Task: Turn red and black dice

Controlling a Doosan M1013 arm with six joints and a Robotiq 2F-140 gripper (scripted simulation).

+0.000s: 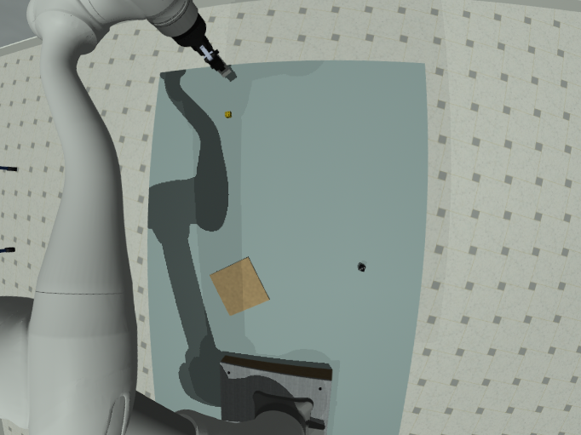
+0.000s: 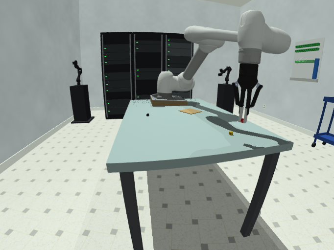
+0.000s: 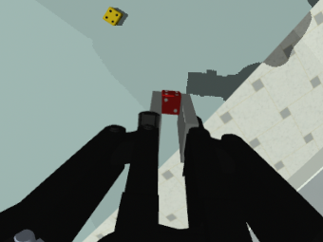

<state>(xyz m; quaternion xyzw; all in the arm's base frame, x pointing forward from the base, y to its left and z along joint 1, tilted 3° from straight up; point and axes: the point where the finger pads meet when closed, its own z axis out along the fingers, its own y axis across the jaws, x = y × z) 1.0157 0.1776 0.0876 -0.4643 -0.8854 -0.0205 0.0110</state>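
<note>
Right now the red die is 30 mm below my hand. From my hand the other things lie so: black die (530 mm behind, 380 mm to the right, 130 mm below); then tan mat (610 mm behind, 130 mm below, 30 mm to the right); then yellow die (130 mm below, 100 mm behind, 20 mm to the left).
</note>
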